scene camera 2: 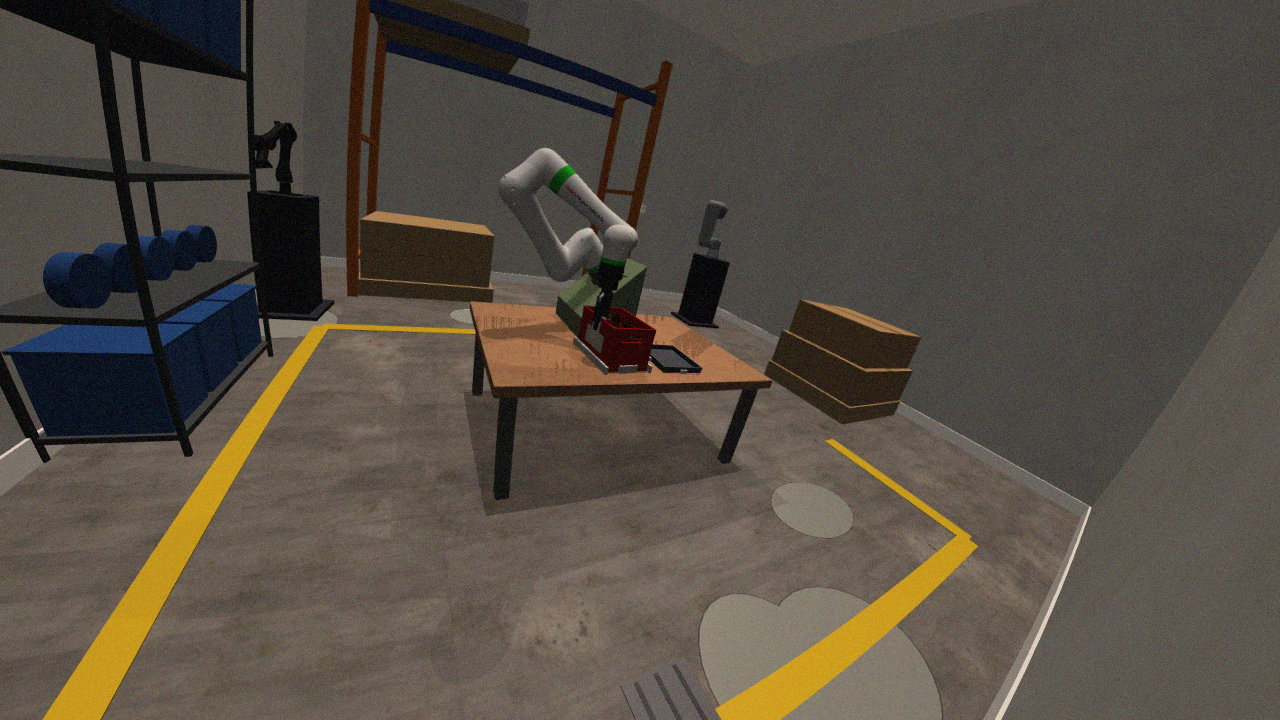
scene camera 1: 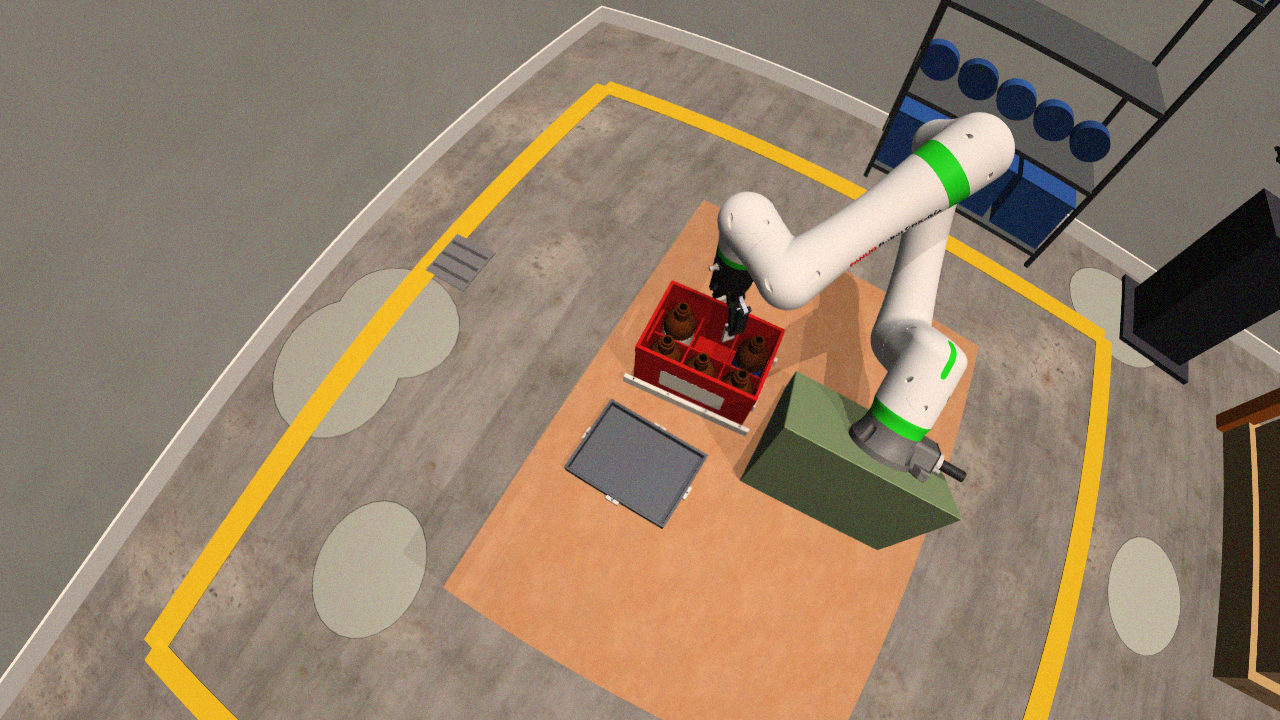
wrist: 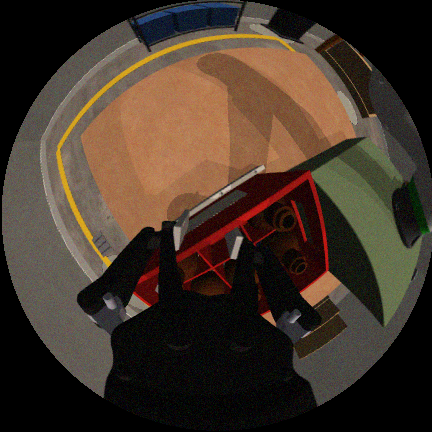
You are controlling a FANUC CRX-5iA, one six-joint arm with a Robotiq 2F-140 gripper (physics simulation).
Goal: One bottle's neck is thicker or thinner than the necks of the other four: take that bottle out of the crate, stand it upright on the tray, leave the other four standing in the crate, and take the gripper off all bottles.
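Pixels of known places: gripper, between the fingertips: [scene camera 2: 596, 335] [scene camera 1: 721, 326]; arm's base, origin of its link: [scene camera 1: 880, 449].
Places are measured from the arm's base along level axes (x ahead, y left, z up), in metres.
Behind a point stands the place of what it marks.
Note:
The red crate [scene camera 1: 646, 365] {x 0.505, y 0.026, z -0.155 m} [scene camera 2: 631, 351] {x 0.542, y -0.060, z -0.180 m} [wrist: 280, 193] {x 0.327, y -0.176, z -0.089 m} stands on the table. Five brown bottles stand in it: back left [scene camera 1: 681, 322] {x 0.492, y -0.099, z -0.139 m}, back right [scene camera 1: 752, 351] {x 0.322, y -0.118, z -0.130 m}, front left [scene camera 1: 666, 347] {x 0.482, y -0.012, z -0.108 m}, front middle [scene camera 1: 702, 363] {x 0.398, y -0.018, z -0.103 m}, front right [scene camera 1: 740, 381] {x 0.311, y -0.029, z -0.108 m}. The back middle compartment holds no bottle. I cannot tell which neck differs. My gripper [scene camera 1: 733, 331] {x 0.415, y -0.159, z -0.171 m} [scene camera 2: 598, 317] {x 0.415, y -0.159, z -0.171 m} [wrist: 207, 221] {x 0.415, y -0.159, z -0.171 m} is partly open, low at the crate's back middle. In the wrist view its fingertips stand apart on either side of the crate's rim, no bottle between them. The grey tray [scene camera 1: 635, 461] {x 0.423, y 0.194, z -0.259 m} [scene camera 2: 673, 359] {x 0.417, y 0.226, z -0.259 m} is empty.
A green block [scene camera 1: 841, 488] {x 0.034, y 0.100, z -0.027 m} [scene camera 2: 631, 282] {x 0.205, y 0.045, z 0.018 m} [wrist: 372, 192] {x 0.093, y -0.082, z -0.088 m} carries the arm's base on the table [scene camera 1: 716, 582] {x 0.129, y 0.335, z -0.265 m} [scene camera 2: 537, 362] {x 0.478, y -0.394, z -0.265 m}, right of the crate and tray in scene camera 1. A white strip [scene camera 1: 684, 403] {x 0.399, y 0.025, z -0.235 m} runs along the crate's front, between crate and tray.

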